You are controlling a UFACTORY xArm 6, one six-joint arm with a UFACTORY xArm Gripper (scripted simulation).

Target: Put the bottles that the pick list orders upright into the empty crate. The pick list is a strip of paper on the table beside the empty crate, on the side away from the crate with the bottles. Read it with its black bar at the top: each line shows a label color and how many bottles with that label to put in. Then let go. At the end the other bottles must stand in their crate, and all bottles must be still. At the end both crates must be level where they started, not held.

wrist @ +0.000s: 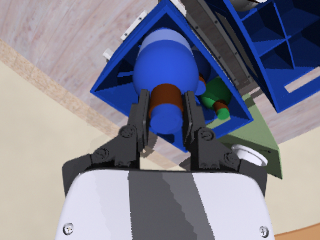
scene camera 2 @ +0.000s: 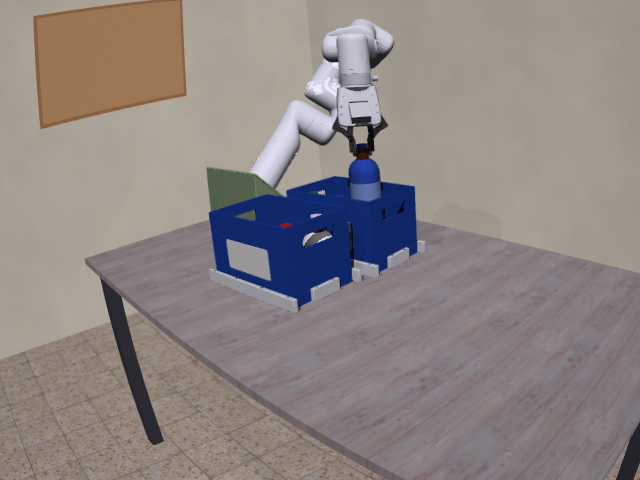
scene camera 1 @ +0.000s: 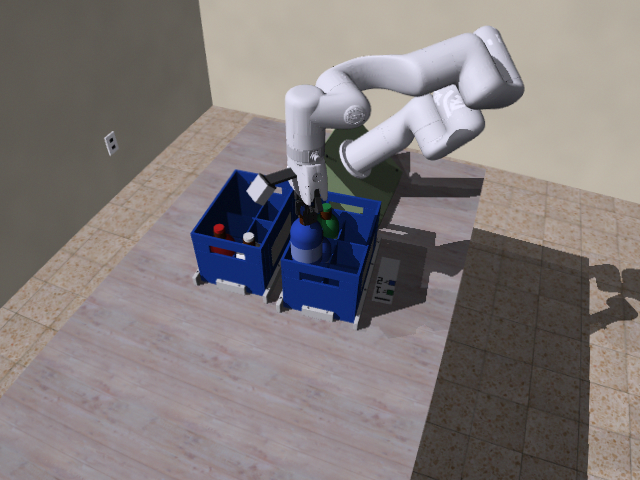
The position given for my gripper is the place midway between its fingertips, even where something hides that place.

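You've got my gripper (scene camera 1: 306, 218), and that same gripper (scene camera 2: 362, 155) as well. I can also see a green-labelled bottle (wrist: 217, 96), and there's a blue-labelled bottle (scene camera 2: 364, 175) too.
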